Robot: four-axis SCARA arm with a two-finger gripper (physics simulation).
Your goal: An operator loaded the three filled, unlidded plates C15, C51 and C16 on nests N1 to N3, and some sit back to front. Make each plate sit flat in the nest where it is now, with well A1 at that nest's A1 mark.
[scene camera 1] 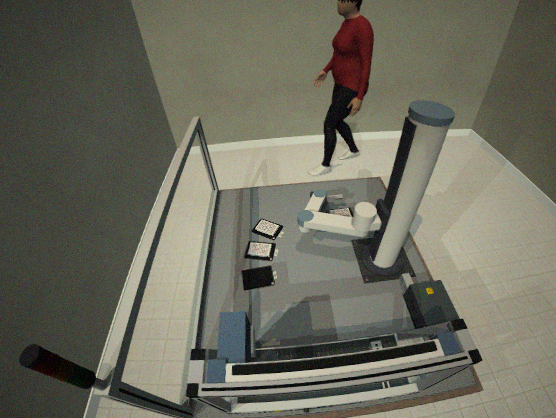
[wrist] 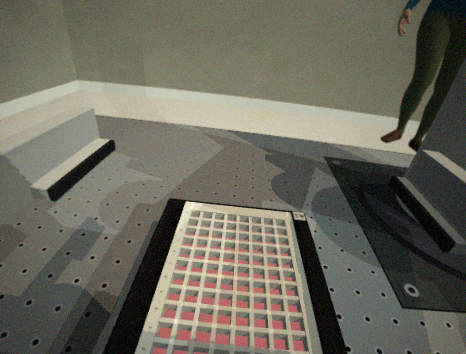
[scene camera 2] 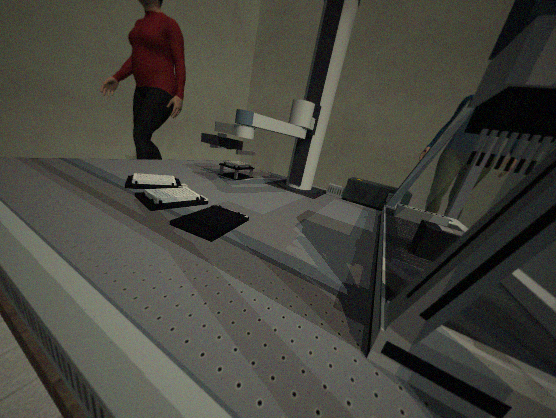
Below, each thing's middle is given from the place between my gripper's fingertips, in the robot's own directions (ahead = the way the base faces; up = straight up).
Now: hand 28 cm past the dark box (scene camera 2: 379, 192), 71 cm to the right of it and 9 cm above it.
